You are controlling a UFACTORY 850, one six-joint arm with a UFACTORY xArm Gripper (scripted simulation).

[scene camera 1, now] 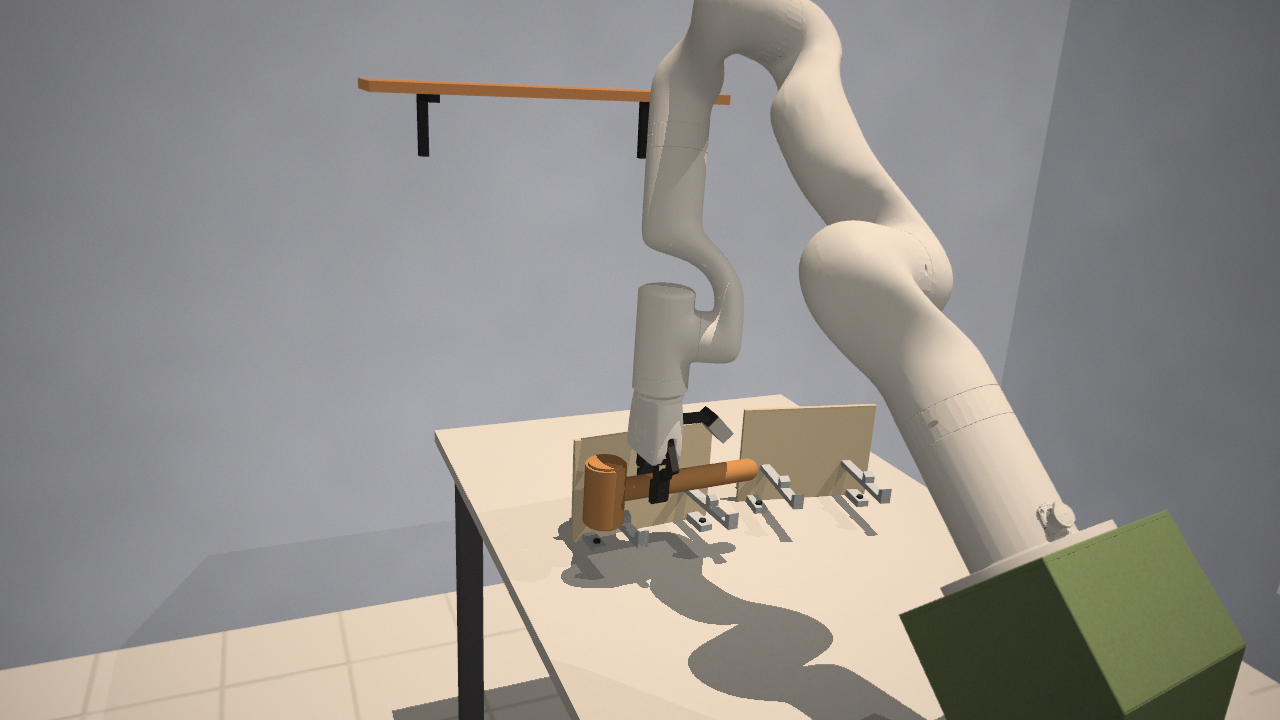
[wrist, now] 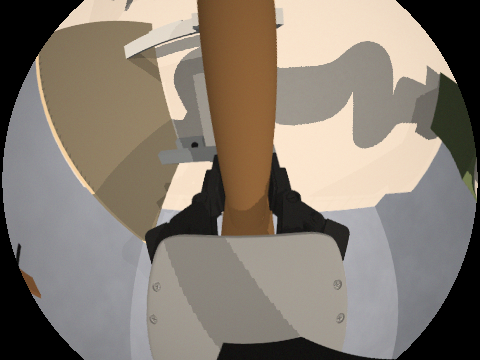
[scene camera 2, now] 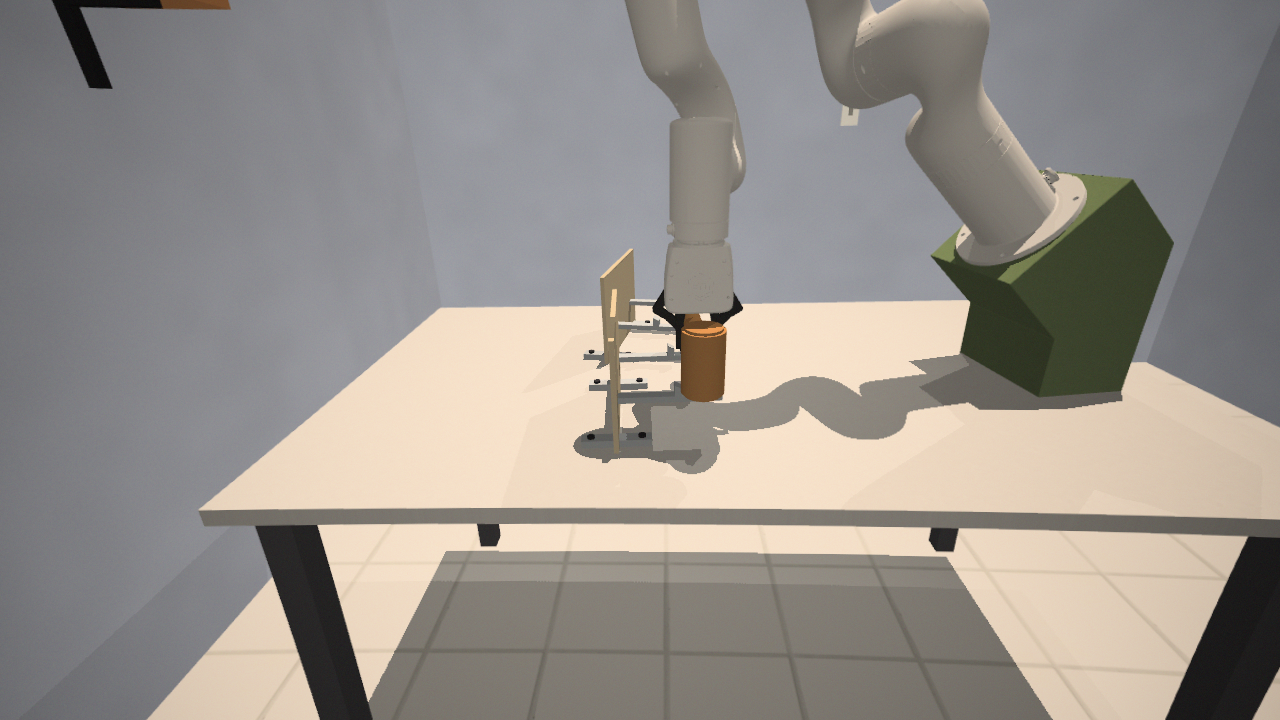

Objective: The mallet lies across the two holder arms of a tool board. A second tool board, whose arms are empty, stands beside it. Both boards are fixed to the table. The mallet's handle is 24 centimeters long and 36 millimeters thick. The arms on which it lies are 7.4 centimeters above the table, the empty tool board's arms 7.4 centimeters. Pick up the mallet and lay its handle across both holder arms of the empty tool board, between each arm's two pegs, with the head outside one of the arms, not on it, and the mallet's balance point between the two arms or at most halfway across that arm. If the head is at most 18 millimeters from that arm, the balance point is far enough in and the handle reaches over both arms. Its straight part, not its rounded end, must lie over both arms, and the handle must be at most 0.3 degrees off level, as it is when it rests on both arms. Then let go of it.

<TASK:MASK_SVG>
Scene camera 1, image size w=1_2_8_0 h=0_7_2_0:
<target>gripper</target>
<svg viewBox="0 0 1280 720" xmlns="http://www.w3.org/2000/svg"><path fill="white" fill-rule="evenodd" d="M634 390L629 415L627 442L637 453L637 475L653 473L653 479L650 479L649 503L667 502L670 480L673 475L679 473L678 461L681 458L683 425L702 423L723 444L734 433L707 406L700 412L683 413L682 399L684 394L673 398L653 398Z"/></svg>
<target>orange mallet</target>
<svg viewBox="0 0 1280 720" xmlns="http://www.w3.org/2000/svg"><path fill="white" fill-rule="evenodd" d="M758 466L751 459L739 459L681 468L679 473L673 475L670 480L669 494L750 481L757 476ZM598 454L590 457L585 462L583 523L596 531L612 531L622 526L624 522L625 501L649 497L650 479L653 479L653 473L626 477L627 463L621 457L611 454Z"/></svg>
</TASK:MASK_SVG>
